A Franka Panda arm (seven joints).
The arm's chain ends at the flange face. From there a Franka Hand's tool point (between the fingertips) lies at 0.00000 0.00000 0.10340 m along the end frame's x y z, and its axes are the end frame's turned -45 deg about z.
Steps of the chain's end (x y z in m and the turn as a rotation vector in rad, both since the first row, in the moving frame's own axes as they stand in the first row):
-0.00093, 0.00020, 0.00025, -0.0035, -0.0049, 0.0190
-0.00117, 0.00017, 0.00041, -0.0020, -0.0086, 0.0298
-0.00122, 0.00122, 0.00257, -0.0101, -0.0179, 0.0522
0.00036, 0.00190, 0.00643, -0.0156, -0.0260, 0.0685
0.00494, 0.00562, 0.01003, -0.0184, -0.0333, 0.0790
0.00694, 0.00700, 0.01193, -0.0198, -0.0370, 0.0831
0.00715, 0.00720, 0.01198, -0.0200, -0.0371, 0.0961
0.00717, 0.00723, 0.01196, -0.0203, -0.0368, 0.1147
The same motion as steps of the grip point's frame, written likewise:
-0.00141, -0.00062, 0.00025, 0.0010, -0.0059, 0.0190
-0.00172, -0.00120, 0.00041, 0.0047, -0.0075, 0.0298
-0.00376, -0.00062, 0.00255, 0.0055, -0.0198, 0.0522
-0.00410, 0.00073, 0.00638, 0.0074, -0.0294, 0.0685
-0.00421, 0.00623, 0.00996, 0.0105, -0.0366, 0.0790
-0.00414, 0.00843, 0.01184, 0.0122, -0.0402, 0.0831
-0.00414, 0.00870, 0.01189, 0.0121, -0.0404, 0.0961
-0.00414, 0.00874, 0.01187, 0.0117, -0.0404, 0.1147

